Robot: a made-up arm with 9 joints. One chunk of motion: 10 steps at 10 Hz.
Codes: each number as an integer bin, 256 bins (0 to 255) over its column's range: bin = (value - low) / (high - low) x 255, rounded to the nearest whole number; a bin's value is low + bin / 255 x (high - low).
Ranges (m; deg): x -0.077..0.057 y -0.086..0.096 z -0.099..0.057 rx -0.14..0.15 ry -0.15..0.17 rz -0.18..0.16
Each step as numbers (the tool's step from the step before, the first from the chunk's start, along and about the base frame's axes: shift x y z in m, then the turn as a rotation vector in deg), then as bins.
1 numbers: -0.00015 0.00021 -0.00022 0.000 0.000 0.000
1 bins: 146 121 161 123 120 135
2 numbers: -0.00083 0.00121 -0.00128 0.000 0.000 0.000
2 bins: 145 122 160 123 120 135
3 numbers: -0.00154 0.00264 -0.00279 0.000 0.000 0.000
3 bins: 144 124 157 123 120 135
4 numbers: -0.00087 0.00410 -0.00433 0.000 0.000 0.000
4 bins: 145 126 155 123 120 135
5 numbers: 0.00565 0.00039 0.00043 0.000 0.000 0.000
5 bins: 157 121 163 123 120 135
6 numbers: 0.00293 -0.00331 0.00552 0.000 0.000 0.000
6 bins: 152 116 171 123 120 135
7 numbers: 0.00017 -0.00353 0.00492 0.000 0.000 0.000
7 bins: 147 116 170 123 120 135
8 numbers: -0.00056 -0.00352 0.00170 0.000 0.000 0.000
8 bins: 145 116 165 123 120 135
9 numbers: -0.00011 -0.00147 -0.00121 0.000 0.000 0.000
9 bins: 146 118 160 123 120 135
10 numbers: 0.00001 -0.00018 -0.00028 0.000 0.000 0.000
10 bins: 147 120 161 123 120 135
